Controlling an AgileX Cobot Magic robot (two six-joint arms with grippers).
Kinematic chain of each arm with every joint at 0, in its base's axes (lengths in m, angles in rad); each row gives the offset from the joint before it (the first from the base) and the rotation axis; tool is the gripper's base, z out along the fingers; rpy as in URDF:
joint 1: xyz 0 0 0.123 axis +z
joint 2: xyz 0 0 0 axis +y
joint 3: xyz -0.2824 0 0.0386 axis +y
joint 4: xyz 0.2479 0 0.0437 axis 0.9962 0 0.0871
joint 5: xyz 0 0 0 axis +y
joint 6: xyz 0.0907 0 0.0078 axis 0.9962 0 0.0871
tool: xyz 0 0 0 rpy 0 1.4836 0
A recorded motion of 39 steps. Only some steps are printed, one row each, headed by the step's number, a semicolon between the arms.
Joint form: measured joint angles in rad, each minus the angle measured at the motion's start. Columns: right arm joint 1, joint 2, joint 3, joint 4, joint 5, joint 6; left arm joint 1, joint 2, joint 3, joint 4, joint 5, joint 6.
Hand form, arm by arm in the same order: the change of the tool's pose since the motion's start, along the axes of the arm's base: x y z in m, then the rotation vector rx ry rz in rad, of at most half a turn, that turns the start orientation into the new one. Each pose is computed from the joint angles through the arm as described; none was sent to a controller.
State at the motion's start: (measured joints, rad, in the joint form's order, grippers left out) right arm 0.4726 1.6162 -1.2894 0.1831 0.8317 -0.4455; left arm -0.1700 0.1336 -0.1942 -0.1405 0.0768 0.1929
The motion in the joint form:
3: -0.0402 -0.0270 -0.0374 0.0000 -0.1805 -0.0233; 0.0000 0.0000 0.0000 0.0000 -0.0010 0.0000
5: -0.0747 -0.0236 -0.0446 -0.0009 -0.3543 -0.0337; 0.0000 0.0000 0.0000 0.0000 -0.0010 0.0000
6: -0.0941 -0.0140 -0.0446 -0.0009 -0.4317 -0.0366; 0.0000 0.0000 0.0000 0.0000 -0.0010 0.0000
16: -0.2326 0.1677 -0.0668 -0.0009 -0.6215 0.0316; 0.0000 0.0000 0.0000 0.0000 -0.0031 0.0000
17: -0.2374 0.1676 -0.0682 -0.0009 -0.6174 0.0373; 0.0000 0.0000 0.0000 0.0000 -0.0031 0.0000
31: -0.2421 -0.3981 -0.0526 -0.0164 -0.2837 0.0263; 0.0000 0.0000 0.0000 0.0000 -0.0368 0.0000
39: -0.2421 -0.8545 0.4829 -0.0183 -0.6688 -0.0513; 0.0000 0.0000 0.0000 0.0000 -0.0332 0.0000
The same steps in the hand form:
3: 0.0186 -0.0090 0.0301 0.0886 -0.2291 -0.0535; 0.0000 0.0000 0.0001 -0.0002 -0.0010 0.0001
5: 0.0358 -0.0178 0.0426 0.1444 -0.3966 -0.1111; 0.0000 0.0000 0.0001 -0.0002 -0.0010 0.0001
6: 0.0447 -0.0232 0.0447 0.1625 -0.4613 -0.1420; 0.0000 0.0000 0.0001 -0.0002 -0.0010 0.0001
16: 0.1053 -0.0646 -0.0059 0.1676 -0.4817 -0.3579; 0.0000 0.0000 0.0003 -0.0006 -0.0030 0.0004
17: 0.1057 -0.0665 -0.0058 0.1694 -0.4778 -0.3661; 0.0000 0.0000 0.0003 -0.0006 -0.0030 0.0004
31: -0.0445 -0.0993 0.1595 0.2543 -0.6839 -0.2985; -0.0002 0.0005 0.0033 -0.0069 -0.0358 0.0051
39: -0.1465 -0.1288 0.1116 0.2914 -0.9992 -0.3099; -0.0002 0.0005 0.0030 -0.0062 -0.0323 0.0046

